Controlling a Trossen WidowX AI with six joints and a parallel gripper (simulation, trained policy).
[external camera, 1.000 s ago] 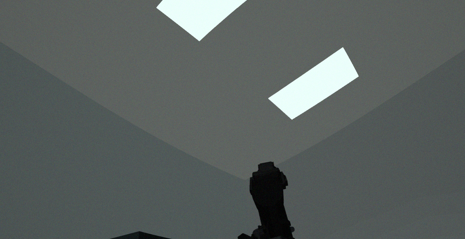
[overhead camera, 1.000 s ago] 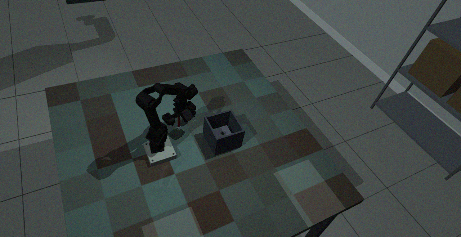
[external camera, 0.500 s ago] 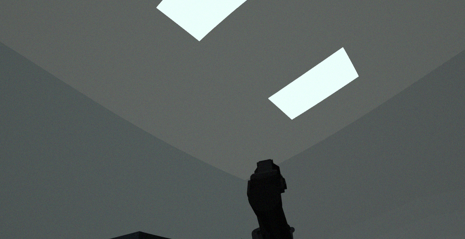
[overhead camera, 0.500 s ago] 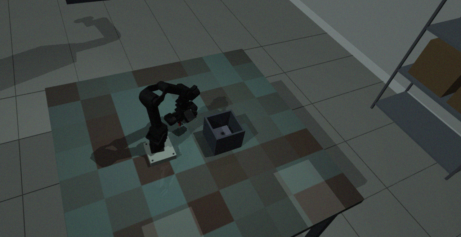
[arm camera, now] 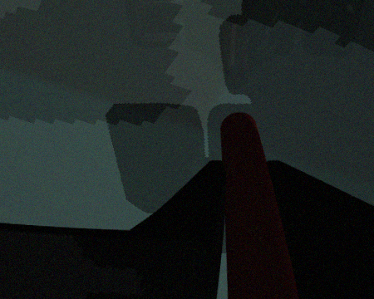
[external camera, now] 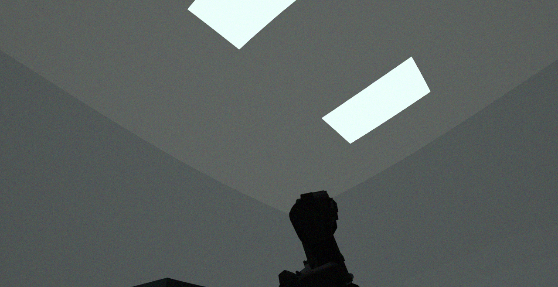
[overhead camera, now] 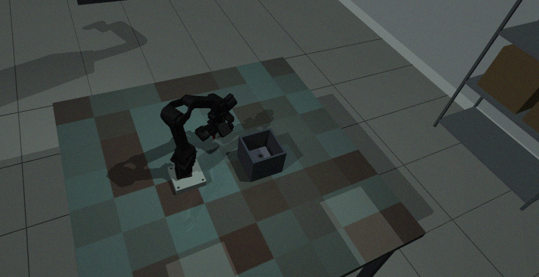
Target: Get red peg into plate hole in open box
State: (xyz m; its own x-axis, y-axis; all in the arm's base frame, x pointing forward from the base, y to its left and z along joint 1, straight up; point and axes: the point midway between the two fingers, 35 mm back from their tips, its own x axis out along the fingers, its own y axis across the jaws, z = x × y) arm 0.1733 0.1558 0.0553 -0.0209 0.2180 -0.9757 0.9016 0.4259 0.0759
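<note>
My gripper tip is 17 cm short of the pale plate, 18 cm to the left of it and 1 cm above it. From my gripper tip the other things lie so: red peg: 1 cm above.
</note>
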